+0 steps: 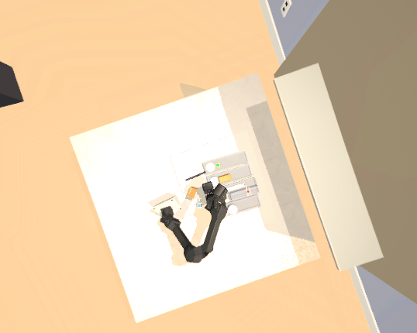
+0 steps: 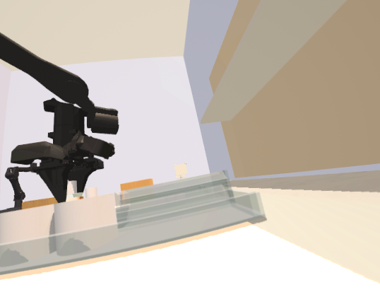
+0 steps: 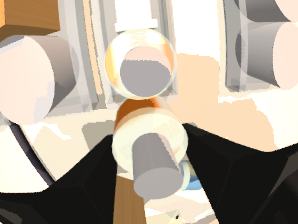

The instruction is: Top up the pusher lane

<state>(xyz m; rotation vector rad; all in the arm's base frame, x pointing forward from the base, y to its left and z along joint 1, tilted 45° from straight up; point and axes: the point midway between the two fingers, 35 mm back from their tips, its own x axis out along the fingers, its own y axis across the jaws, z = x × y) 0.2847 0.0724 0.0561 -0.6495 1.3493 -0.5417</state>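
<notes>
My gripper tip is 110 mm past the orange box, 50 mm to the right of it and 20 mm above it. The rest, counted from my gripper tip: thin black rod: 60 mm behind, 140 mm to the left, 50 mm below.
</notes>
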